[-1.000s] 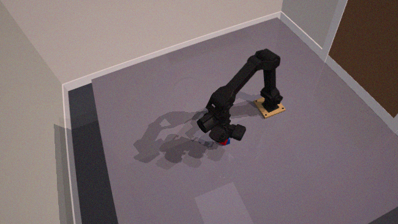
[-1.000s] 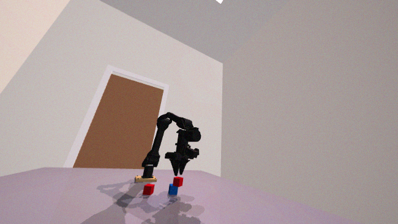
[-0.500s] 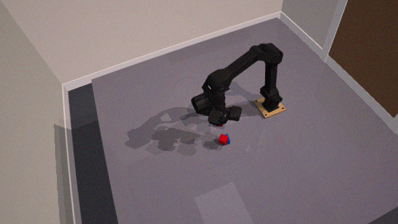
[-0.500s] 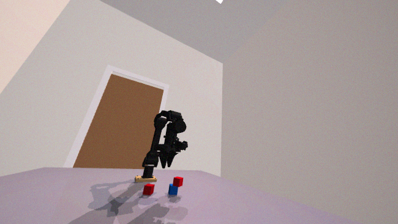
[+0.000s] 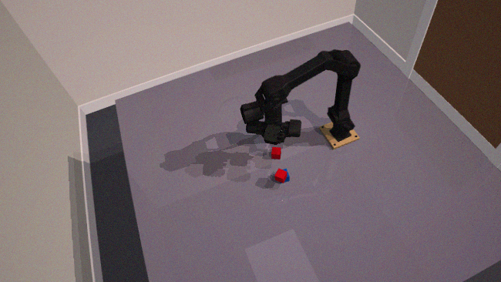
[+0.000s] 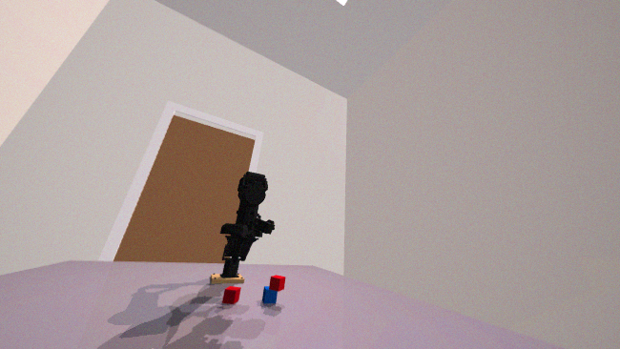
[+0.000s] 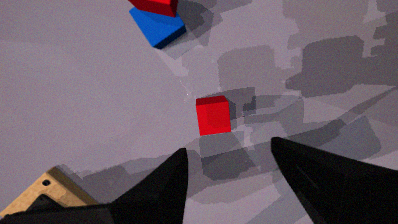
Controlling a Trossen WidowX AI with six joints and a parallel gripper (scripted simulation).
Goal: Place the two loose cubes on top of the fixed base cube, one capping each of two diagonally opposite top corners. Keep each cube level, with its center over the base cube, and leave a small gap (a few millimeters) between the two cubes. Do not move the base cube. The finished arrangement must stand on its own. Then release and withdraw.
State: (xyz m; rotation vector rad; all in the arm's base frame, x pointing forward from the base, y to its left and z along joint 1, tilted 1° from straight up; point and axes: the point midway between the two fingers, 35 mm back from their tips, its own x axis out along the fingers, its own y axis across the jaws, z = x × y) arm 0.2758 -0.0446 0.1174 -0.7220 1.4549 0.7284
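My gripper tip is 10 cm to the right of the blue base cube, 8 cm above it and 2 cm short of it.
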